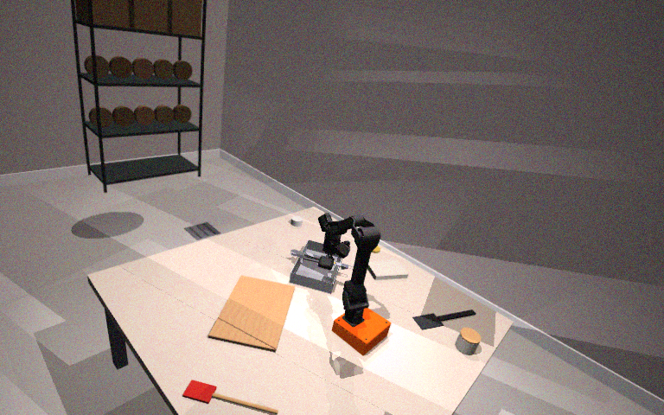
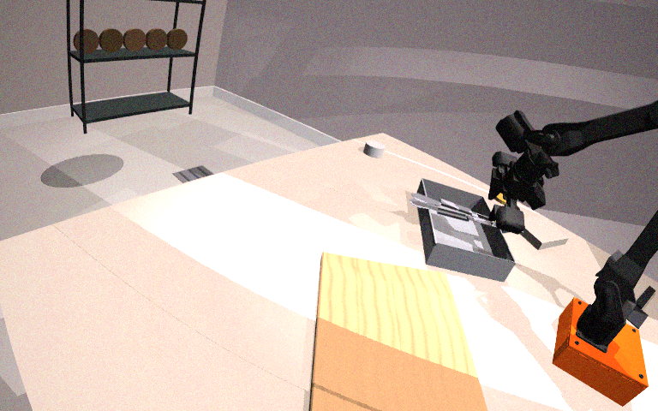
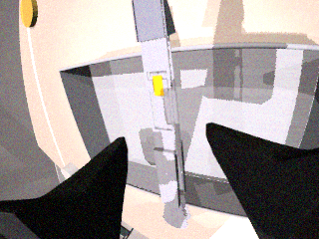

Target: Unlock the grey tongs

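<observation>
Now: gripper tip 10 mm past the yellow lock piece, 30 mm to the left of it and 30 mm above it. Also, from my gripper tip: yellow disc: 50 mm ahead, 390 mm to the right, 90 mm below; roasting tin: 50 mm ahead, 10 mm to the left, 70 mm below; pale flat block: 130 mm behind, 290 mm to the right, 80 mm below.
</observation>
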